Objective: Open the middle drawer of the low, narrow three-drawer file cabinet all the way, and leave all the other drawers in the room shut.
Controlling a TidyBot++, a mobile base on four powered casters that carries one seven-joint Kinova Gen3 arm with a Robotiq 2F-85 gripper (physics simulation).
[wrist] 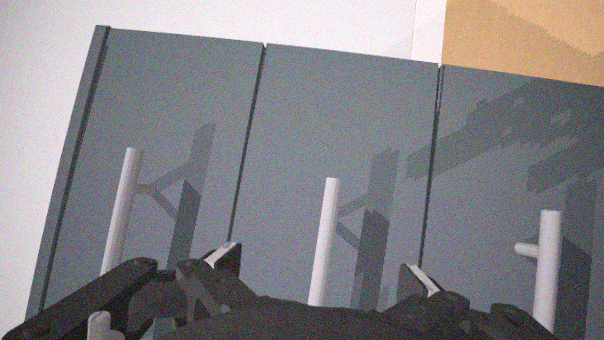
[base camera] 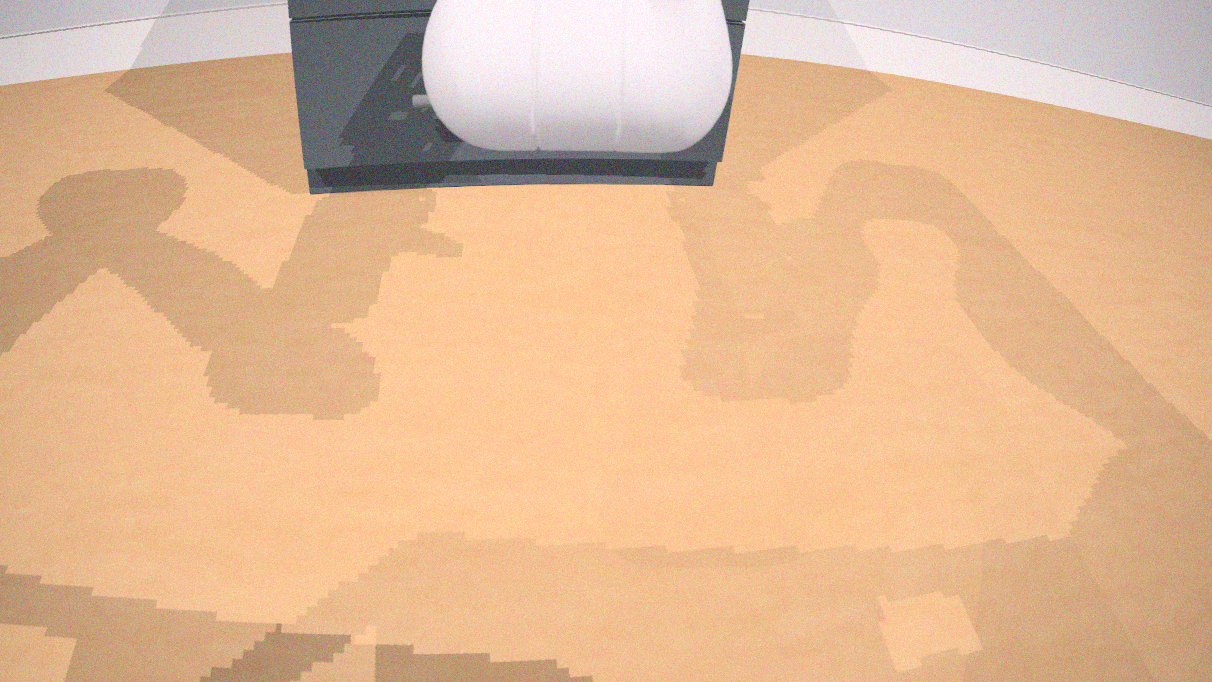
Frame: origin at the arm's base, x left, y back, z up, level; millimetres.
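Seen in the pictures: gripper, between the fingertips: [wrist: 318, 271].
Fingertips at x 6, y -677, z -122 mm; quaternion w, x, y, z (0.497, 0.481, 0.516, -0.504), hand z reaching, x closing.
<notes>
Offsets run from my fingertips to a thing's middle. "pt": to the spot under its first point. Level surfaces: height alone.
The dark grey file cabinet [base camera: 339, 93] [wrist: 102, 55] shows in both views and lies sideways in the wrist view, its top edge at the left. The middle drawer [wrist: 345, 100] is flush with its neighbours, and its pale bar handle @[pt dx -8, dy -45, dz -3 mm] [wrist: 326, 235] stands off the front. My gripper [wrist: 318, 271] is open. In the wrist view the middle handle runs between the two fingertips; how deep it sits between them is unclear, and its lower part is hidden by the gripper body. The gripper's fingers do not show in the base view, where the white arm [base camera: 576, 76] covers much of the cabinet.
The top drawer [wrist: 175, 85] with its handle @[pt dx -5, dy -45, dz +149 mm] [wrist: 121, 205] and the bottom drawer [wrist: 480, 160] with its handle [wrist: 547, 270] look shut. The white wall [base camera: 1017, 42] is behind the cabinet. Arm shadows lie across the wooden floor @[dz -274 mm] [base camera: 542, 381].
</notes>
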